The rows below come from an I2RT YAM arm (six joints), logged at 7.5 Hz.
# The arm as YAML. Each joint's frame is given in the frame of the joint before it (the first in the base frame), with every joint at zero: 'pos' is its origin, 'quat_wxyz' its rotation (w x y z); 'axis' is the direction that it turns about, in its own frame. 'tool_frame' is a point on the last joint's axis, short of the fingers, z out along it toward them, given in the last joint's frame.
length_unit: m
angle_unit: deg
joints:
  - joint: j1
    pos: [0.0, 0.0, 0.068]
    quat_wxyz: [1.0, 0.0, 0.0, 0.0]
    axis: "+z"
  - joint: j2
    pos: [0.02, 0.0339, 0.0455]
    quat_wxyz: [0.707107, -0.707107, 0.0, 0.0]
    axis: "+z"
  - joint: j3
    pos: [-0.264, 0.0, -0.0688]
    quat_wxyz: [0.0, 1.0, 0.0, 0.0]
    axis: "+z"
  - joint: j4
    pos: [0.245, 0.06, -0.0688]
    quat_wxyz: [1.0, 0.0, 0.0, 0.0]
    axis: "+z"
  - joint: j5
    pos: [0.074, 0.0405, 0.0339]
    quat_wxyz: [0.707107, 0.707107, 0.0, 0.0]
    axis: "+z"
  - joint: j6
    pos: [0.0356, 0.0, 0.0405]
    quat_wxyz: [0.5, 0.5, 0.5, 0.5]
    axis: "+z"
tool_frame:
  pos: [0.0, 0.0, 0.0]
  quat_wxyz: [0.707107, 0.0, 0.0, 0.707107]
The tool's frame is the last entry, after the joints.
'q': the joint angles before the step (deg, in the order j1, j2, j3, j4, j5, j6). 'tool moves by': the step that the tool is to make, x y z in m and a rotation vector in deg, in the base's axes. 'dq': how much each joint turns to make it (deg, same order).
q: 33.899, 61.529, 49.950, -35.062, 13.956, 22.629
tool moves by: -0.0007, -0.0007, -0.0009, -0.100, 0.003, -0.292
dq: -0.010, -0.204, -0.284, -0.015, 0.253, 0.154
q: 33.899, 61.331, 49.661, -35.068, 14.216, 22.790
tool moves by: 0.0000, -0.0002, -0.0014, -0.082, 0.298, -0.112
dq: -0.048, 0.074, -0.186, -0.062, -0.028, 0.118
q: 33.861, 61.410, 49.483, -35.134, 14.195, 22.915
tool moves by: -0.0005, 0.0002, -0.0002, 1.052, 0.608, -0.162
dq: -0.007, -0.042, -0.003, -0.188, -0.783, 0.966
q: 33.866, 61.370, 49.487, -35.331, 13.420, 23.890
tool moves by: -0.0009, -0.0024, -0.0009, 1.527, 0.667, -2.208
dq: -0.389, -0.396, -0.316, -0.374, 0.025, 2.518
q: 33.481, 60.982, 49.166, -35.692, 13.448, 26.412
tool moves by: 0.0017, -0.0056, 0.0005, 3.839, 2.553, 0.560
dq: -2.358, -0.304, 0.153, -0.744, -5.371, 0.967
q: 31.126, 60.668, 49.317, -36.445, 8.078, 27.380
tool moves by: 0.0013, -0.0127, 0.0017, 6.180, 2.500, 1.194
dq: -4.614, -1.482, -0.487, -0.218, -8.802, 0.210
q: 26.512, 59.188, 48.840, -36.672, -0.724, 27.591
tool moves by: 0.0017, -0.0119, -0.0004, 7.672, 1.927, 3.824
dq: -5.159, -1.204, -1.144, 1.165, -11.838, -1.126
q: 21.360, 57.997, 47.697, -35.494, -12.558, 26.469
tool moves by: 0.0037, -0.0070, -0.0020, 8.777, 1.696, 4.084
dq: -4.109, -0.042, -1.297, 2.716, -12.046, 0.481
